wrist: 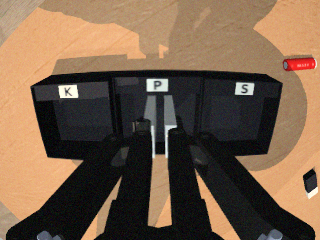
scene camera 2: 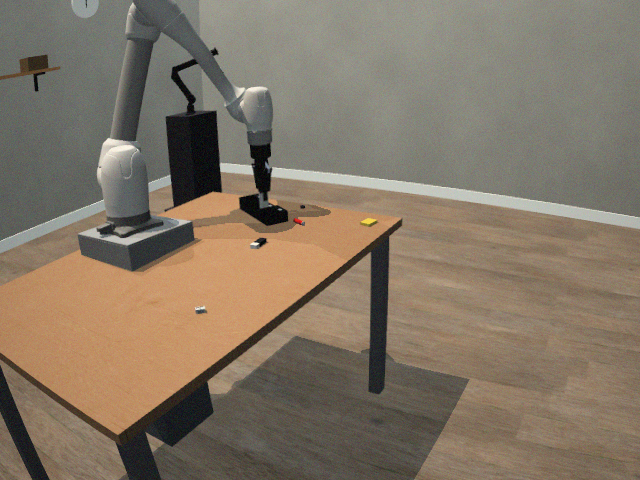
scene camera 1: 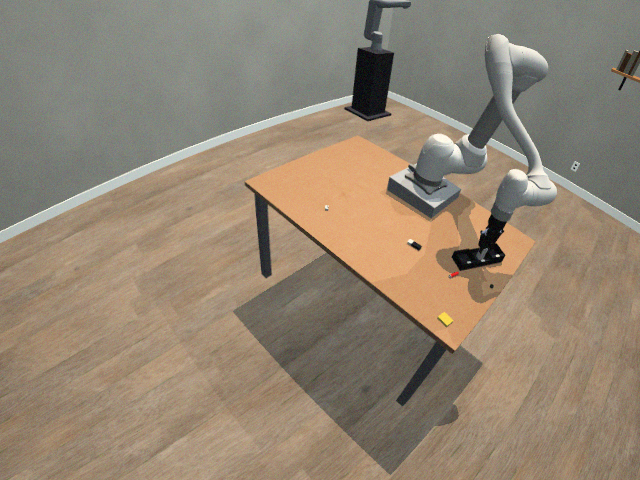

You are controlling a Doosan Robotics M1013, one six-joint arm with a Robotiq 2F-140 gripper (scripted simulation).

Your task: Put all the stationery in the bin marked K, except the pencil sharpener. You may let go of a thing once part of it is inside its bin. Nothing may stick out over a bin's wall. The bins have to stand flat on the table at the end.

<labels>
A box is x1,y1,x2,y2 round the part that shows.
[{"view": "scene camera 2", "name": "gripper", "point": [264,208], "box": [250,143,271,207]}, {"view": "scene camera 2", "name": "black three-compartment bin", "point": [245,201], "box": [239,194,287,225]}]
</labels>
